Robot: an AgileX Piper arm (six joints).
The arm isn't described. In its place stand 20 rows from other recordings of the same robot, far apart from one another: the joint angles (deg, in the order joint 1, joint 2, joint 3, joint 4, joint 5, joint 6), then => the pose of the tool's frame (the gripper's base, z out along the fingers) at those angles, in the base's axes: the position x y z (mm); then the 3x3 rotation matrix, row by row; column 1 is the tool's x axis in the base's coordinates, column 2 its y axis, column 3 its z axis.
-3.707 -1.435 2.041 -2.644 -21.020 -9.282 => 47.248, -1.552, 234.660; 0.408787, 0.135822, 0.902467; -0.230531, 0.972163, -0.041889; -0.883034, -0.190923, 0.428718
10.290 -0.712 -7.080 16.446 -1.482 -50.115 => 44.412, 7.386, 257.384; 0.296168, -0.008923, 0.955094; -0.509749, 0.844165, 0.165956; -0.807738, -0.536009, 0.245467
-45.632 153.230 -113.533 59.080 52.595 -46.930 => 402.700, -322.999, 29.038; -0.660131, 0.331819, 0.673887; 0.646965, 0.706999, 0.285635; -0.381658, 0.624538, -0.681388
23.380 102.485 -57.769 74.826 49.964 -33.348 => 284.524, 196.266, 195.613; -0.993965, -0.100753, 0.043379; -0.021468, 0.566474, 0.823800; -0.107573, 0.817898, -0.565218
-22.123 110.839 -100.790 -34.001 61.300 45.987 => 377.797, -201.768, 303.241; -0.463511, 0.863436, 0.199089; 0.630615, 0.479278, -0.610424; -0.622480, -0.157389, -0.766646
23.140 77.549 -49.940 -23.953 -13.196 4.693 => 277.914, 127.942, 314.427; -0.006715, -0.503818, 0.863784; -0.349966, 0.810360, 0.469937; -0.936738, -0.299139, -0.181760
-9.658 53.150 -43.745 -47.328 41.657 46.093 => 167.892, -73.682, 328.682; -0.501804, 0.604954, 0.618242; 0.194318, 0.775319, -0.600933; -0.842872, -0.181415, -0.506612
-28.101 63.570 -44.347 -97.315 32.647 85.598 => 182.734, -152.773, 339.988; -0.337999, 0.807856, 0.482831; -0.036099, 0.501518, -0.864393; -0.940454, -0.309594, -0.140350
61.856 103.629 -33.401 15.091 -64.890 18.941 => 168.680, 269.845, 168.145; -0.329026, -0.669287, 0.666181; 0.270892, 0.608915, 0.745547; -0.904632, 0.425768, -0.019045
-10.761 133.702 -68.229 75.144 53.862 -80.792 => 382.429, -0.376, 37.140; -0.929100, -0.268582, 0.254239; 0.011810, 0.665553, 0.746257; -0.369641, 0.696350, -0.615193
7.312 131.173 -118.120 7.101 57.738 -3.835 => 498.425, 73.546, 214.358; -0.903152, -0.169898, 0.394272; -0.116425, 0.980875, 0.155982; -0.413233, 0.094973, -0.905659
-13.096 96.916 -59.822 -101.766 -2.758 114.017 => 364.241, -80.334, 235.027; -0.473892, 0.294855, 0.829751; 0.327630, 0.933665, -0.144664; -0.817365, 0.203297, -0.539060
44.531 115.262 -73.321 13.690 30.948 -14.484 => 280.307, 291.292, 145.526; -0.622128, -0.759713, 0.189191; -0.677227, 0.643446, 0.356849; -0.392837, 0.093881, -0.914804
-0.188 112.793 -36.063 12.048 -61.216 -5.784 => 332.221, -17.738, 120.004; -0.191558, 0.183048, 0.964261; 0.002064, 0.982528, -0.186105; -0.981479, -0.033660, -0.188588
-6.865 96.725 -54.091 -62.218 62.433 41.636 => 283.163, -105.976, 207.729; -0.974575, 0.223205, 0.019589; 0.121033, 0.597998, -0.792306; -0.188561, -0.769791, -0.609809
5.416 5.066 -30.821 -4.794 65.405 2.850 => 1.720, -6.783, 282.012; -0.565397, -0.023431, 0.824486; -0.038732, 0.999248, 0.001837; -0.823909, -0.030895, -0.565880
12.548 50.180 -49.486 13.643 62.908 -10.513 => 136.841, 50.034, 329.966; -0.801424, -0.381023, 0.461022; -0.251823, 0.914126, 0.317741; -0.542499, 0.138549, -0.828553
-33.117 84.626 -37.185 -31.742 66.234 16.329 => 136.147, -141.123, 177.760; -0.792878, 0.406576, -0.453916; 0.559751, 0.780363, -0.278769; 0.240879, -0.475110, -0.846315
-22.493 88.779 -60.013 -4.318 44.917 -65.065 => 279.097, -120.802, 240.603; -0.691661, -0.649311, 0.316227; -0.716595, 0.671540, -0.188480; -0.089977, -0.356971, -0.929772
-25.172 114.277 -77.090 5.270 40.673 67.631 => 366.298, -166.129, 162.824; 0.115347, 0.948988, 0.293456; 0.992551, -0.098448, -0.071772; -0.039220, 0.299549, -0.953275
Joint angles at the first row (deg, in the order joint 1, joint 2, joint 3, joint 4, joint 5, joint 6):
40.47, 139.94, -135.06, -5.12, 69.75, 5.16
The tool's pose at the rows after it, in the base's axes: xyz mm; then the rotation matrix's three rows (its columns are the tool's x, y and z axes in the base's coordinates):
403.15, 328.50, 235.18; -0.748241, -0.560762, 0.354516; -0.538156, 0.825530, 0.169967; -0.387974, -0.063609, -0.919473
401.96, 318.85, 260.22; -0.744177, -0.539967, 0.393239; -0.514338, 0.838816, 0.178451; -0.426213, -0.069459, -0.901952
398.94, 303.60, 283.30; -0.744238, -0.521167, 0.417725; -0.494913, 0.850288, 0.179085; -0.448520, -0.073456, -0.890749
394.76, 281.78, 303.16; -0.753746, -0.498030, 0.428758; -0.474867, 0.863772, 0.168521; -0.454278, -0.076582, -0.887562
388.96, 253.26, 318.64; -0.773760, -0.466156, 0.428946; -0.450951, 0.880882, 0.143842; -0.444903, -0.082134, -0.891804
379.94, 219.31, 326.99; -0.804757, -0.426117, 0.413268; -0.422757, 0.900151, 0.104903; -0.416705, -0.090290, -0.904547
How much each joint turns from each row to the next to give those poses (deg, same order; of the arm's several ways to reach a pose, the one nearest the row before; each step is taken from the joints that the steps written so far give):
-0.31, -1.74, -1.46, -0.88, 1.17, 0.92
-0.59, -2.87, 0.15, -0.85, 0.44, 0.60
-1.05, -3.94, 2.36, -0.42, 0.19, 0.04
-1.69, -4.80, 4.30, -0.12, 0.13, -0.24
-2.37, -5.54, 6.10, -0.12, 0.02, -0.29
-2.96, -6.11, 8.02, -0.15, -0.14, -0.29

